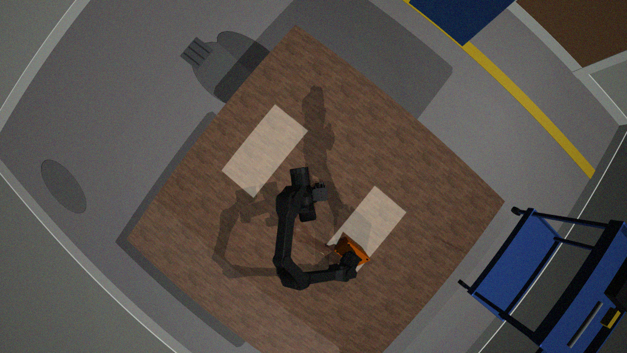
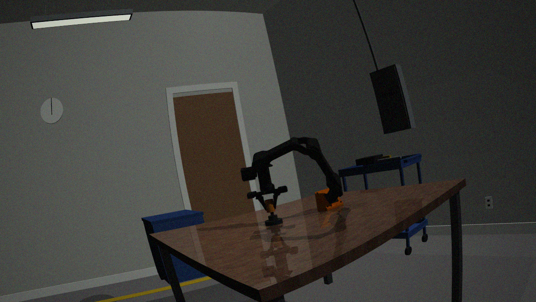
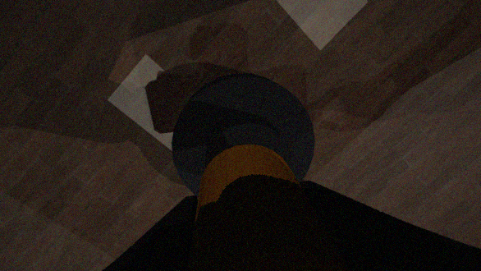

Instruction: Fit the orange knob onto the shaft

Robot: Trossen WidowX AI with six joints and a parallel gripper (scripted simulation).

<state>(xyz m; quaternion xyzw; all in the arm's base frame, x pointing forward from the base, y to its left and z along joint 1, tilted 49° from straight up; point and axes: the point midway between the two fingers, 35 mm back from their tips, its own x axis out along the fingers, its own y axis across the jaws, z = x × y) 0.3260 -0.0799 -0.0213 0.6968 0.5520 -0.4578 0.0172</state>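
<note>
The orange knob is 2 cm above my gripper tip. The rest, counted from my gripper tip: round dark pedestal 4 cm below.
</note>
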